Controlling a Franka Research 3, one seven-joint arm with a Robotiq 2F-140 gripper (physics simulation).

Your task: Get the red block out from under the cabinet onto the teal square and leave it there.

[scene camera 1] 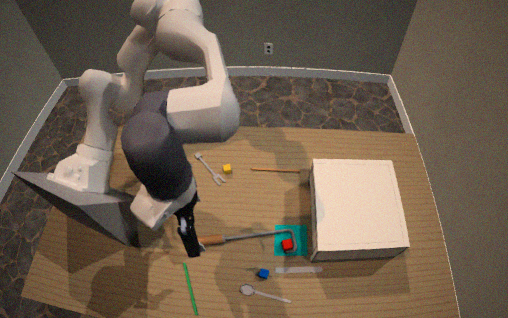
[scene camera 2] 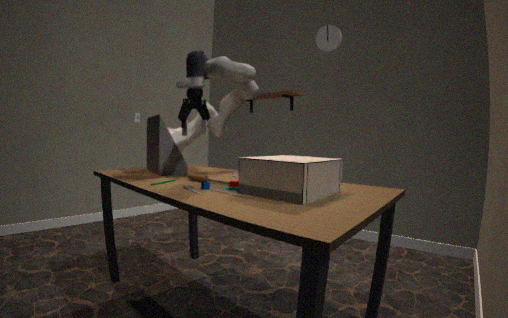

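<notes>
The red block (scene camera 1: 287, 244) (scene camera 2: 234, 184) lies on the teal square (scene camera 1: 302, 239), outside the cabinet (scene camera 1: 357, 205) (scene camera 2: 280, 176), on the side towards the robot. A hooked grey rod with a wooden handle (scene camera 1: 212, 240) (scene camera 2: 198, 177) lies on the table; its bent end rests over the teal square and curves around the red block, close to it. My gripper (scene camera 1: 196, 249) (scene camera 2: 195, 126) is open and empty, raised high above the table on the handle side. The exact gap between hook and block is too small to tell.
On the wooden table (scene camera 1: 350, 140) (scene camera 2: 350, 215) lie a blue block (scene camera 1: 263, 273) (scene camera 2: 205, 185), a translucent strip (scene camera 1: 298, 270), a spoon (scene camera 1: 247, 289), a green stick (scene camera 1: 190, 289) (scene camera 2: 163, 182), a yellow block (scene camera 1: 227, 168), a fork (scene camera 1: 210, 169) and an orange stick (scene camera 1: 275, 170).
</notes>
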